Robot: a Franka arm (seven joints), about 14 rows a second.
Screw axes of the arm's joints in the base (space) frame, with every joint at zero. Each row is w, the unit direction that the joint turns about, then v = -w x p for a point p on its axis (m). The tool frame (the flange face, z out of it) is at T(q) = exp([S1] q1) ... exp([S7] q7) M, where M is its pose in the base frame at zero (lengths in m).
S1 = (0, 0, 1, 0.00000, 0.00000, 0.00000)
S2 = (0, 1, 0, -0.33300, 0.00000, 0.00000)
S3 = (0, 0, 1, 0.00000, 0.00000, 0.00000)
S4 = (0, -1, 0, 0.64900, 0.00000, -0.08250)
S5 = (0, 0, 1, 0.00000, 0.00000, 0.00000)
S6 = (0, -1, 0, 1.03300, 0.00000, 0.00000)
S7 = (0, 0, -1, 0.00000, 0.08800, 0.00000)
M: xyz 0.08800 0.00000 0.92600 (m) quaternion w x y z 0 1 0 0
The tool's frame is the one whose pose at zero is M.
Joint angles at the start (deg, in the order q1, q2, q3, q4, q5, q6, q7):
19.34, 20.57, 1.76, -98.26, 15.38, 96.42, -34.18
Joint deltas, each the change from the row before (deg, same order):
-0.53, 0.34, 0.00, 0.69, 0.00, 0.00, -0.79
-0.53, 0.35, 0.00, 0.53, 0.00, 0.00, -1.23
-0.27, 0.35, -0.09, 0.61, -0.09, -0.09, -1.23
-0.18, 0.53, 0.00, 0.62, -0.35, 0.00, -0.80
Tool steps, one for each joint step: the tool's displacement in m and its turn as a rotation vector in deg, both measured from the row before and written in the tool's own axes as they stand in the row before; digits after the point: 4 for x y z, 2 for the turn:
-0.0005, 0.0054, -0.0040, -0.08, 0.51, -0.41
-0.0009, 0.0056, -0.0026, 0.00, 0.37, -0.80
-0.0001, 0.0040, -0.0026, -0.13, 0.22, -0.98
0.0010, 0.0038, -0.0006, -0.29, -0.06, -0.70

